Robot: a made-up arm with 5 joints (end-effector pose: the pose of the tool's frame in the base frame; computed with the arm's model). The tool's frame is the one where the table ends.
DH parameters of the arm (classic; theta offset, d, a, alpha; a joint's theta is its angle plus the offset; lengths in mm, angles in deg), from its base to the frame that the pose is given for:
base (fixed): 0 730 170 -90
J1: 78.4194 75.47 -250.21 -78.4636
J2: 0 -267.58 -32.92 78.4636
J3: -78.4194 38.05 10 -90
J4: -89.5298 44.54 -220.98 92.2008
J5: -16.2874 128.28 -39 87.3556
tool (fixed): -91.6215 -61.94 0 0
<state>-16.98 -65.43 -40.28 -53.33 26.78</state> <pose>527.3 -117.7 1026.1 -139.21 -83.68 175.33</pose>
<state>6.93 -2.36 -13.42 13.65 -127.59</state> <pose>263.1 -58.6 999.6 147.86 -0.89 -14.16</pose>
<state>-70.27 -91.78 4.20 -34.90 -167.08</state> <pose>142.6 -35.4 1044.9 105.41 -49.35 167.02</pose>
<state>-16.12 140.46 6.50 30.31 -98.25</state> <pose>145.6 127.2 1008.8 -27.34 -57.24 -11.20</pose>
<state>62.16 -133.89 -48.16 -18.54 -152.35</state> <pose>432.2 132.7 600.7 -105.83 26.05 -65.58</pose>
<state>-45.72 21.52 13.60 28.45 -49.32</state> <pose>-61.2 -21.6 939.2 70.87 -28.69 -47.66</pose>
